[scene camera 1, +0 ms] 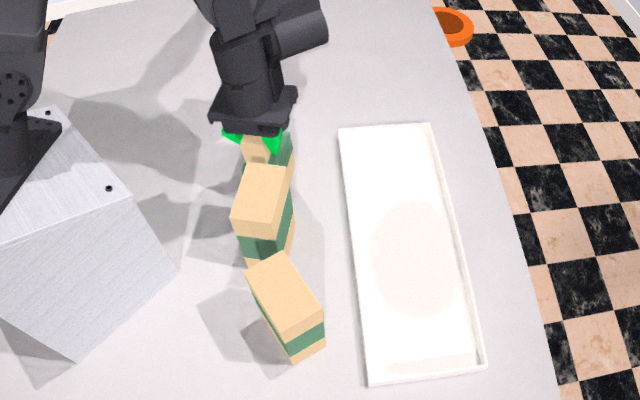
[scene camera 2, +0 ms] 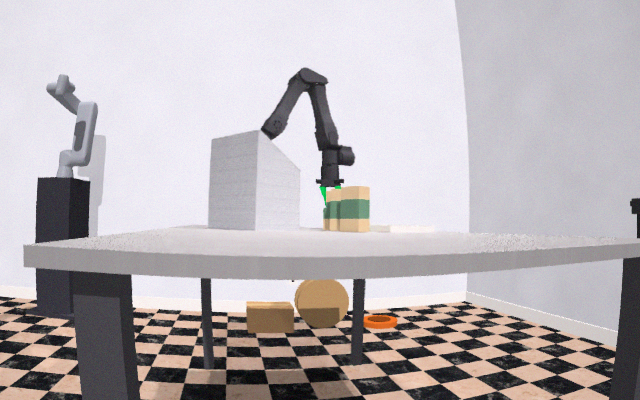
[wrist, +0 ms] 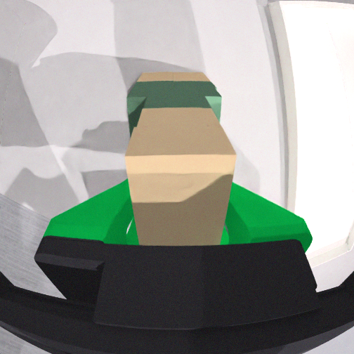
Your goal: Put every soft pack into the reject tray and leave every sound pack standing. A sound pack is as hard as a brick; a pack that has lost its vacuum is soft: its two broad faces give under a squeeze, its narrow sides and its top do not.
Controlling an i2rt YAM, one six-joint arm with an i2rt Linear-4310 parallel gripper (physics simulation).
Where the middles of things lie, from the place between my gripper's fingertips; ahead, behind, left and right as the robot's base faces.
Right now my hand is 200 mm short of the white reject tray point(scene camera 1: 419, 320), 90 mm to the left of it and 70 mm above it.
